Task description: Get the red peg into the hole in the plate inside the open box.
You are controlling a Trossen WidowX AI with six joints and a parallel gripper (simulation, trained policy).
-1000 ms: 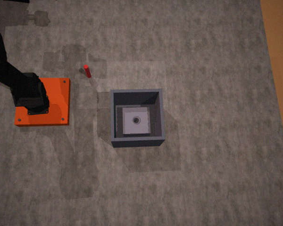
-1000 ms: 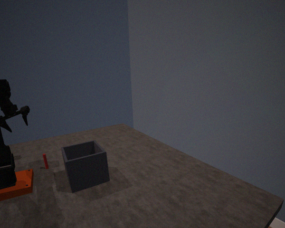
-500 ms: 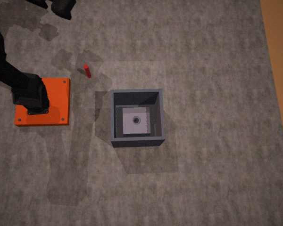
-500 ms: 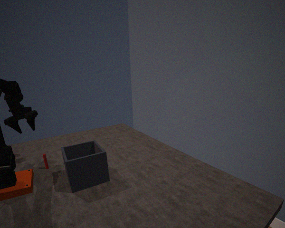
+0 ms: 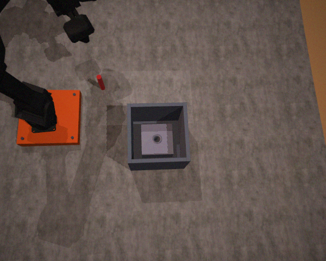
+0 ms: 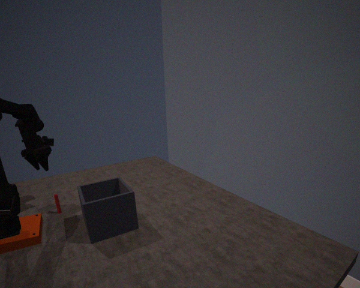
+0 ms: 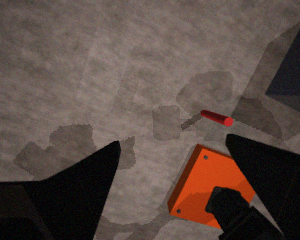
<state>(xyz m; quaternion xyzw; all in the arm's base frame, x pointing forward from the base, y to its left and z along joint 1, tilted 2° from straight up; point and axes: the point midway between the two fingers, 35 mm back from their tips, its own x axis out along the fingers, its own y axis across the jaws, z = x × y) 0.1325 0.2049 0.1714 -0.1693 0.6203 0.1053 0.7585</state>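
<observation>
The red peg lies 12 cm below my gripper tip, 10 cm to the right of it and 3 cm ahead of it. The rest, counted from my gripper tip: plate (30 cm to the right, 18 cm ahead, 12 cm below).
</observation>
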